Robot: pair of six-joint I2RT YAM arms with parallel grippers.
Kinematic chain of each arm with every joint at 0, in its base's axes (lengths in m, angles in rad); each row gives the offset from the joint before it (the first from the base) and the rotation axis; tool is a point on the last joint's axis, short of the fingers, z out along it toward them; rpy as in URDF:
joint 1: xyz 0 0 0.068 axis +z
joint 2: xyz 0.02 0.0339 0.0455 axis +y
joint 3: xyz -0.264 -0.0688 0 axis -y
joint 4: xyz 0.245 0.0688 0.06 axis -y
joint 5: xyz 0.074 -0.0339 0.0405 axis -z
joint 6: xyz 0.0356 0 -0.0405 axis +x
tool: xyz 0 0 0 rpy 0 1.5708 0
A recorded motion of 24 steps. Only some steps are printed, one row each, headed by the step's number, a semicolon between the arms.
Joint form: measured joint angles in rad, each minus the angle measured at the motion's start. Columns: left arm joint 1, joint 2, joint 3, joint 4, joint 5, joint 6; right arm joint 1, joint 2, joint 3, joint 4, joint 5, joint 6.
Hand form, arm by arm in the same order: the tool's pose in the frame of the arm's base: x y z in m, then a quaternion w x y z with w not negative. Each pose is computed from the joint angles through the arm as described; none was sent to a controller.
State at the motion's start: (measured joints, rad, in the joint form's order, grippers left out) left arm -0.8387 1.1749 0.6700 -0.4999 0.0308 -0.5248; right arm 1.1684 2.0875 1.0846 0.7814 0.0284 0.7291
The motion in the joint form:
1: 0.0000 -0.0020 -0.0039 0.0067 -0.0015 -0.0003; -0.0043 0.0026 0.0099 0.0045 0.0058 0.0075
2: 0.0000 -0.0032 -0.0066 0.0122 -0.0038 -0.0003; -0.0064 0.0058 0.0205 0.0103 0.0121 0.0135
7: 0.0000 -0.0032 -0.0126 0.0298 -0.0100 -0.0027; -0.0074 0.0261 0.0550 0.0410 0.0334 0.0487
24: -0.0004 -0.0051 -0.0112 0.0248 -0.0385 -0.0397; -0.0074 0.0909 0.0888 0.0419 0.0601 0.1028
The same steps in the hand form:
1: 0.1464 -0.1645 0.1982 0.20970 0.15390 0.94703 -0.18834; 0.1759 0.4053 0.1469 0.37659 -0.15433 0.76171 0.50414
2: 0.1465 -0.1644 0.1980 0.21189 0.15352 0.94654 -0.18869; 0.1779 0.4069 0.1493 0.38047 -0.14833 0.75864 0.50764
7: 0.1471 -0.1648 0.1972 0.21787 0.15132 0.94524 -0.19014; 0.1821 0.4137 0.1541 0.38778 -0.12464 0.74822 0.52370
24: 0.1475 -0.1639 0.1977 0.22247 0.12996 0.94870 -0.18324; 0.1863 0.4210 0.1358 0.37592 -0.09781 0.76186 0.51835

